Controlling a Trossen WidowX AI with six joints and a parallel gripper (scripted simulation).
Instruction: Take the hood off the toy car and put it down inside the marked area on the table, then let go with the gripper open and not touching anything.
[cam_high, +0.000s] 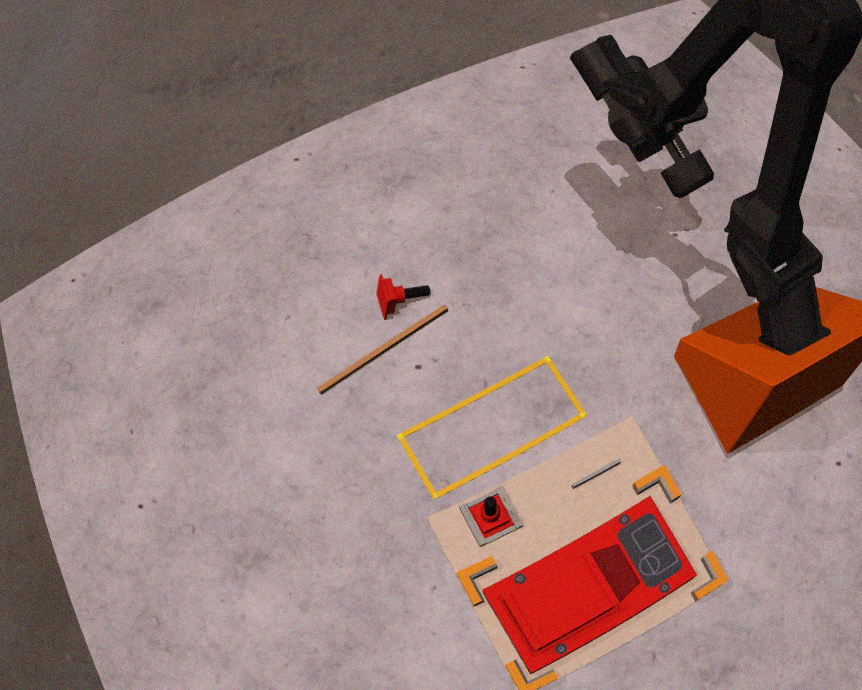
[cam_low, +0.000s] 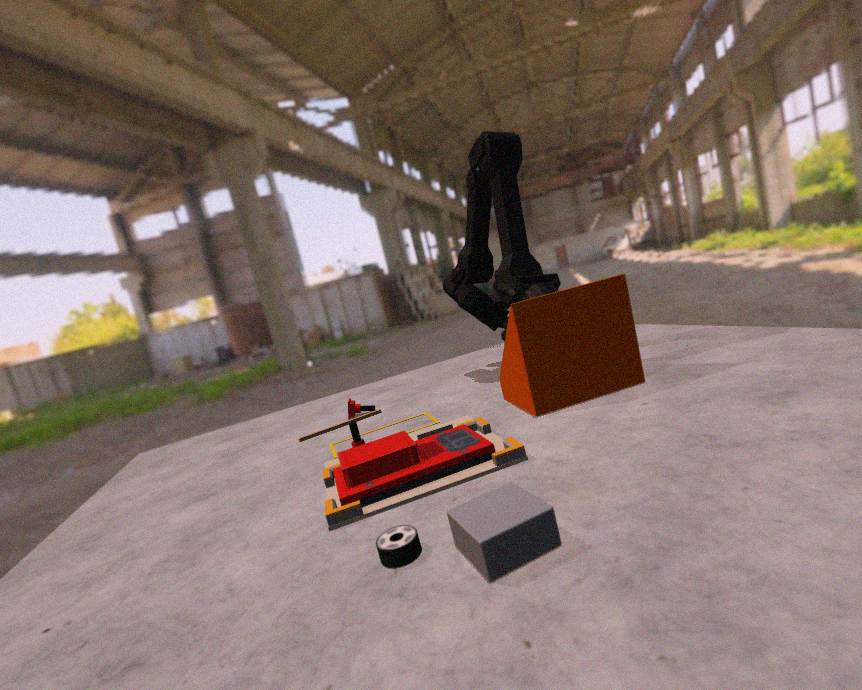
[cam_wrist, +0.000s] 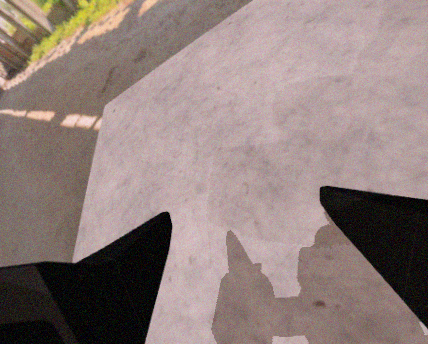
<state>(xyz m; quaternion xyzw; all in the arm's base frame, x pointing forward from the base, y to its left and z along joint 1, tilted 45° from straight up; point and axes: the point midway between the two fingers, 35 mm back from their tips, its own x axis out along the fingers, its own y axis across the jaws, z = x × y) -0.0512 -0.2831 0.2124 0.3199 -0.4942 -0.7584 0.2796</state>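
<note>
Right now my gripper tip is 49 cm to the right of the red hood, 40 cm short of it and 2 cm above it. Round my gripper tip: thin wooden stick (47 cm ahead, 13 cm to the left, 6 cm below); black wheel (66 cm to the left, 40 cm ahead, 5 cm below).
</note>
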